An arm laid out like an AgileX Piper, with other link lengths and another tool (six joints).
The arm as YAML. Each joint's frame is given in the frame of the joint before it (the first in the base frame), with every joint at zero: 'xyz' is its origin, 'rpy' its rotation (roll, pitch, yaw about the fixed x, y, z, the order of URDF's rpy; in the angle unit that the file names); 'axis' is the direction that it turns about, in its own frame. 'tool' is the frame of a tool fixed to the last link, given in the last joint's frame.
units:
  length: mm
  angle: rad
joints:
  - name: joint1
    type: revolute
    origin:
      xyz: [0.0, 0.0, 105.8]
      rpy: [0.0, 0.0, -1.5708]
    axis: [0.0, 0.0, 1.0]
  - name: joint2
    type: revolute
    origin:
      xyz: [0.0, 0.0, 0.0]
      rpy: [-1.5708, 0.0, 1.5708]
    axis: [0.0, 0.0, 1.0]
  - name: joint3
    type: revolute
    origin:
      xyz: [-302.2, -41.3, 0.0]
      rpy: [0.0, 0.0, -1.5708]
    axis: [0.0, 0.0, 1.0]
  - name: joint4
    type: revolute
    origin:
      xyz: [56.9, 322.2, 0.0]
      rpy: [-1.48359, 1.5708, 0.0]
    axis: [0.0, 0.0, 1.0]
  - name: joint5
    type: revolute
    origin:
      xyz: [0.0, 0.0, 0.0]
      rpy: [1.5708, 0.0, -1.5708]
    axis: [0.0, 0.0, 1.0]
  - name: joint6
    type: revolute
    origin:
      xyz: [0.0, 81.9, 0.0]
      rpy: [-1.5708, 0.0, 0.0]
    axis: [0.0, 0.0, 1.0]
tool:
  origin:
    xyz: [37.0, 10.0, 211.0]
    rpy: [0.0, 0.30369, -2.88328]
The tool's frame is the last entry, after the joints.
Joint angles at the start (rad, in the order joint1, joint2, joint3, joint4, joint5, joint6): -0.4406 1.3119 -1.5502 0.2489 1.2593 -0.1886
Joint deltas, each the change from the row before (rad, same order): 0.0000 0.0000 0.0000 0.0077 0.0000 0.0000; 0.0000 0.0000 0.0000 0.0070 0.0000 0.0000; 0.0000 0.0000 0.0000 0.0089 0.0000 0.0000; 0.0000 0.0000 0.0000 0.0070 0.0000 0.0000; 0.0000 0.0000 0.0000 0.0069 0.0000 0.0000; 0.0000 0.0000 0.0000 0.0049 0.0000 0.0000; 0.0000 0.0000 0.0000 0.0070 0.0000 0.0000; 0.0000 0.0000 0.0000 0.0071 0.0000 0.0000
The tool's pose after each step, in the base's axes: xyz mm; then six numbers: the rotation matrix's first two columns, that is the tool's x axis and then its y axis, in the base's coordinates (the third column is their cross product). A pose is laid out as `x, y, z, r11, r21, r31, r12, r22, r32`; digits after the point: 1 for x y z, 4 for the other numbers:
447.9, -139.4, 334.7, -0.8298, 0.4643, -0.3096, 0.3868, 0.8784, 0.2806
448.6, -137.7, 335.2, -0.8300, 0.4643, -0.3092, 0.3841, 0.8776, 0.2870
449.4, -135.5, 335.7, -0.8302, 0.4643, -0.3086, 0.3805, 0.8764, 0.2951
450.0, -133.8, 336.2, -0.8303, 0.4643, -0.3082, 0.3777, 0.8755, 0.3014
450.6, -132.1, 336.7, -0.8305, 0.4643, -0.3077, 0.3749, 0.8745, 0.3076
451.1, -130.9, 337.0, -0.8306, 0.4643, -0.3074, 0.3729, 0.8738, 0.3120
451.7, -129.2, 337.5, -0.8308, 0.4643, -0.3070, 0.3701, 0.8728, 0.3183
452.3, -127.5, 338.0, -0.8310, 0.4643, -0.3066, 0.3672, 0.8716, 0.3247

